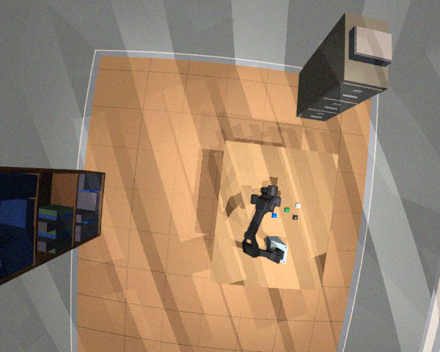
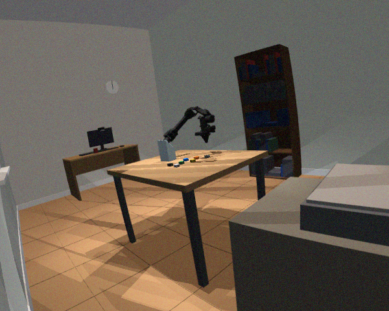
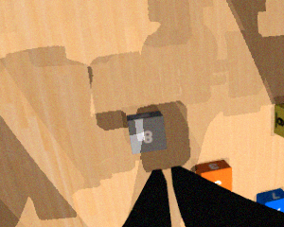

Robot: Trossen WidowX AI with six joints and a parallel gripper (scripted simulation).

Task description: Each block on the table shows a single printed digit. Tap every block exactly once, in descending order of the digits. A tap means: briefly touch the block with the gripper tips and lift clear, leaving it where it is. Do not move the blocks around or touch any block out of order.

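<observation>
My gripper tip is now 110 mm above the grey block and 20 mm past it. The rest, counted from my gripper tip: orange block 110 mm below, 80 mm behind, 60 mm to the right; then blue block 140 mm to the right, 130 mm behind, 110 mm below; then yellow block 150 mm to the right, 110 mm below, 30 mm behind.
</observation>
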